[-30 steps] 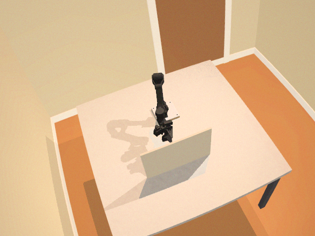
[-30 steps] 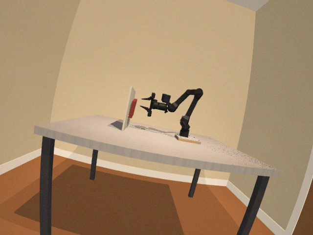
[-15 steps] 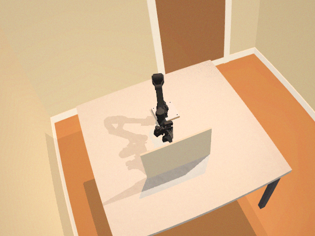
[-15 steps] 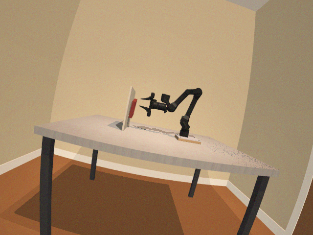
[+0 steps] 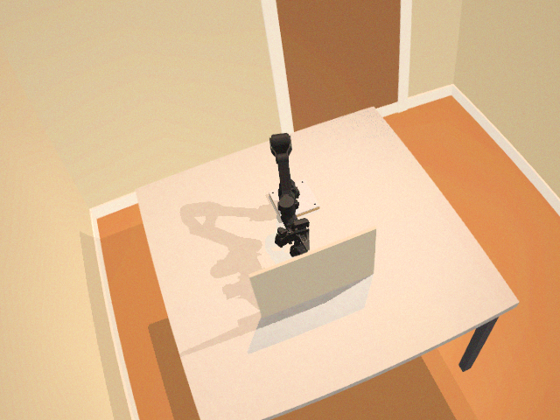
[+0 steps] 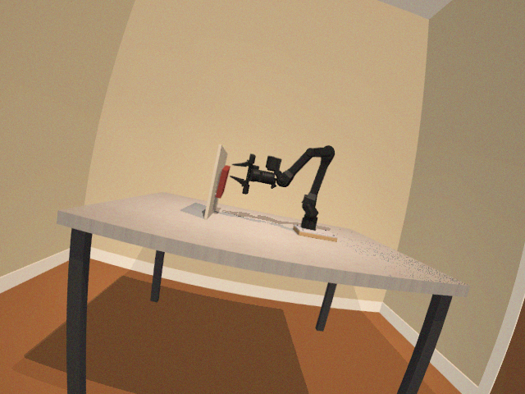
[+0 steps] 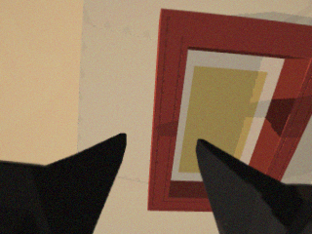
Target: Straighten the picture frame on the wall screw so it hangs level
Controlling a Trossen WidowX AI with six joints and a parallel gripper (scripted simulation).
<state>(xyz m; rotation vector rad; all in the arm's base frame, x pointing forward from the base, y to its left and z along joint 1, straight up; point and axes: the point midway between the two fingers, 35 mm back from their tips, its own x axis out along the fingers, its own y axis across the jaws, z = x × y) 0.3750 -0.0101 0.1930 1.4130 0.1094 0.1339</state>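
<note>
My gripper tip is now 6 cm above the red picture frame and 3 cm short of it. Also, from my gripper tip: wall panel: 6 cm below, 4 cm ahead, 2 cm to the left.
</note>
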